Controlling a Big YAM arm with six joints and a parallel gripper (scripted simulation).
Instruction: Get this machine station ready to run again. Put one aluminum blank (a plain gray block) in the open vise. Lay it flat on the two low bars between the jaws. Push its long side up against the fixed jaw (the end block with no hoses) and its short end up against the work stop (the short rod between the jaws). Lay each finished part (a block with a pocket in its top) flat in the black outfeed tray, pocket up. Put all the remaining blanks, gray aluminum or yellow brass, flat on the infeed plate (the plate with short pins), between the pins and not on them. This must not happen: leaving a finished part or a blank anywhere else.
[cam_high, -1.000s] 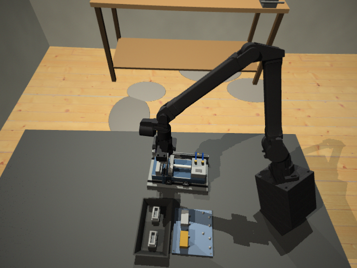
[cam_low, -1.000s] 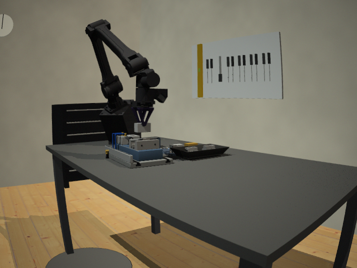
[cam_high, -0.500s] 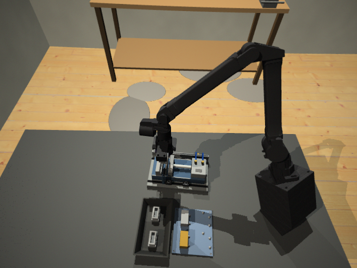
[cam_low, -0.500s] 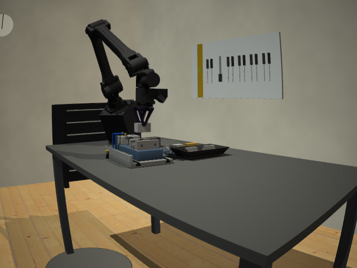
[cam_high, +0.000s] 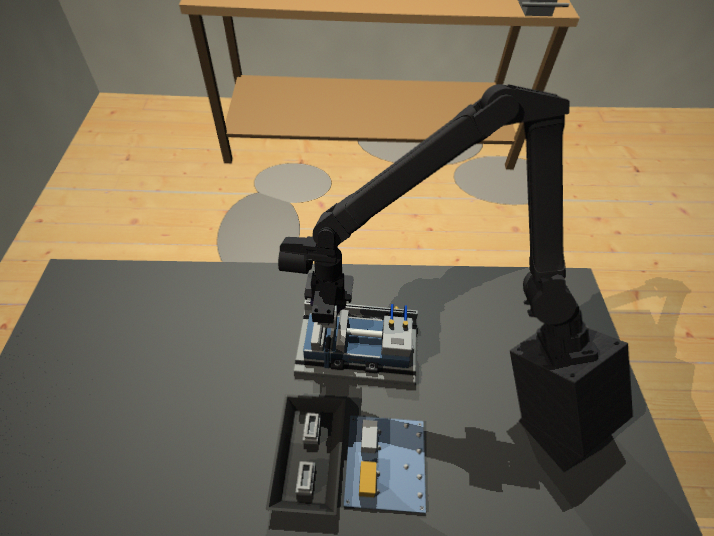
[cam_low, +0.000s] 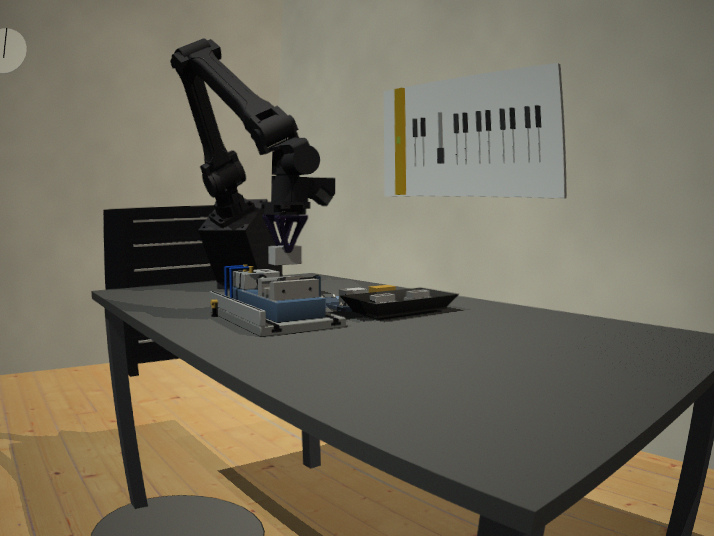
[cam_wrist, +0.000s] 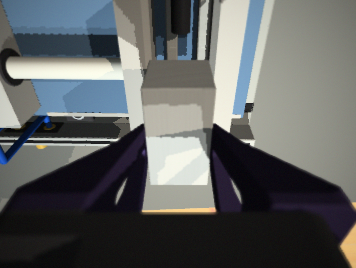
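Now: hand 8 cm above the fixed jaw and 3 cm short of it. Also, from my hand: moving jaw (8 cm below, 3 cm behind, 1 cm to the left); gray aluminum blank (2 cm below); work stop rod (7 cm below, 5 cm to the left, 1 cm ahead).
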